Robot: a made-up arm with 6 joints.
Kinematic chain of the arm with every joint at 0, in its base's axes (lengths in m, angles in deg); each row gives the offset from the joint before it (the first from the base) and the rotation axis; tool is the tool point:
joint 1: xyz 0 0 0.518 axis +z
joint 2: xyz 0 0 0 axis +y
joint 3: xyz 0 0 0.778 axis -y
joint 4: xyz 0 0 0 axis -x
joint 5: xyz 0.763 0 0 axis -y
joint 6: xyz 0 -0.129 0 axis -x
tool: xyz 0 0 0
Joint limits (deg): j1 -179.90..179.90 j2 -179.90..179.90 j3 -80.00..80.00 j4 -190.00..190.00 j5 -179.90..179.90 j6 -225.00..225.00
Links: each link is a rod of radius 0.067 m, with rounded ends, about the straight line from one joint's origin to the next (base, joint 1, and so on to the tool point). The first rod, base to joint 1, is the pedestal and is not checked.
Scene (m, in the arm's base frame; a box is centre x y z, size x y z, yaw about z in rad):
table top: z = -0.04
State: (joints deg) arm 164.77 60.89 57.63 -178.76 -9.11 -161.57
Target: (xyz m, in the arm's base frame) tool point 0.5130 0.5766 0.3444
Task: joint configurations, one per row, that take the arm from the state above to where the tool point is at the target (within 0.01 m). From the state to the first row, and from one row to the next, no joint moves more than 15 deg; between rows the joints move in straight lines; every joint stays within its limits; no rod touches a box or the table.
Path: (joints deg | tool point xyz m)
1: 150.85 59.03 48.41 -176.38 -9.11 -161.57 | -1.2989 0.5771 0.7697
2: 136.92 57.17 39.19 -174.01 -9.11 -161.57 | -1.0922 0.8457 0.6915
3: 123.00 55.30 29.97 -171.63 -9.11 -161.57 | -0.8266 1.0386 0.6175
4: 109.08 53.44 20.74 -169.26 -9.11 -161.57 | -0.5297 1.1437 0.5490
5: 95.16 51.58 11.52 -166.88 -9.11 -161.57 | -0.2308 1.1586 0.4880
6: 81.23 49.72 2.30 -164.50 -9.11 -161.57 | 0.0425 1.0907 0.4358
7: 67.31 47.85 -6.92 -162.13 -9.11 -161.57 | 0.2665 0.9558 0.3940
8: 53.39 45.99 -16.14 -159.75 -9.11 -161.57 | 0.4257 0.7760 0.3632
9: 39.47 44.13 -25.36 -157.38 -9.11 -161.57 | 0.5130 0.5767 0.3444

